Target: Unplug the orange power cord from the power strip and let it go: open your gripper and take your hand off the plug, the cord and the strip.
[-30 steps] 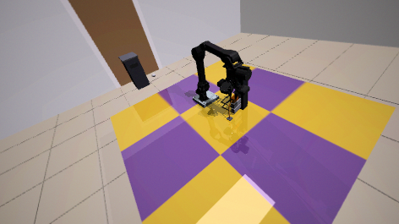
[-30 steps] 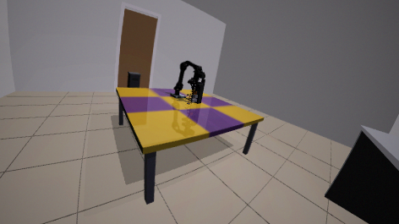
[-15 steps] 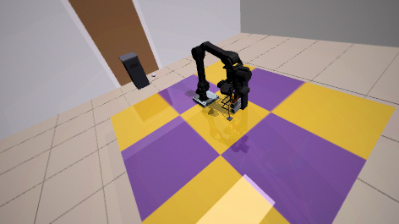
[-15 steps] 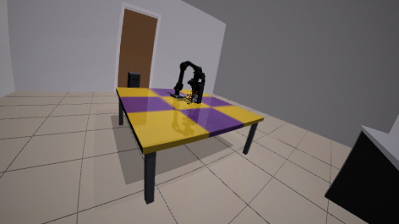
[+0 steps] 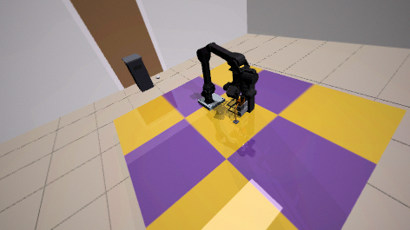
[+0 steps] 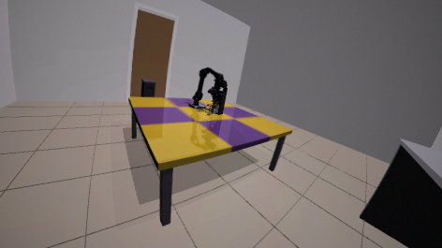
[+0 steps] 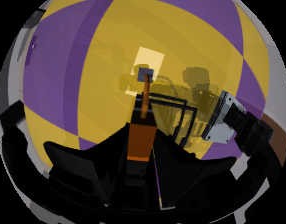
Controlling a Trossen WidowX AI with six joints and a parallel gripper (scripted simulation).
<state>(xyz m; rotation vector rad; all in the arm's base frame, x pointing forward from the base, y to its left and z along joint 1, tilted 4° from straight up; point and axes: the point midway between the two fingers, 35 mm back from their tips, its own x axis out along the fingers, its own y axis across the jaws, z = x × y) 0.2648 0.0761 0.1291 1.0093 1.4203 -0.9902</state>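
The orange plug is 1 cm behind my gripper tip and 3 cm to the left of it.
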